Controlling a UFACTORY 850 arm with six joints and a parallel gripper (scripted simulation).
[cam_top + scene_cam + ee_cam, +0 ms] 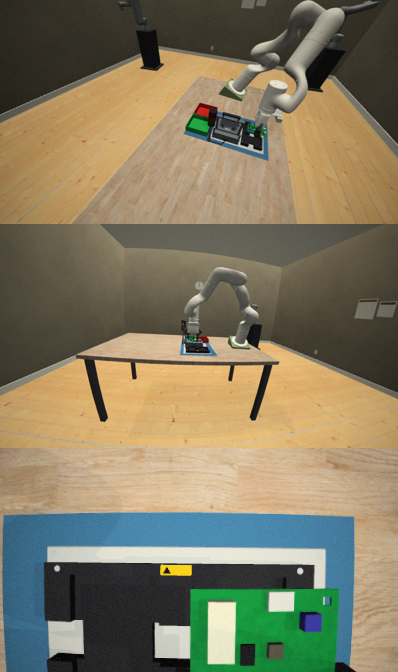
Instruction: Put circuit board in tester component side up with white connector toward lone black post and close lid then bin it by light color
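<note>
Right now the green circuit board is right at my hand. From my hand the other things lie so: small black part 120 mm behind, 100 mm to the right, 40 mm below; green bin 370 mm to the right, 110 mm below, 40 mm behind; tester lid 180 mm to the right, 60 mm ahead, 60 mm above.
</note>
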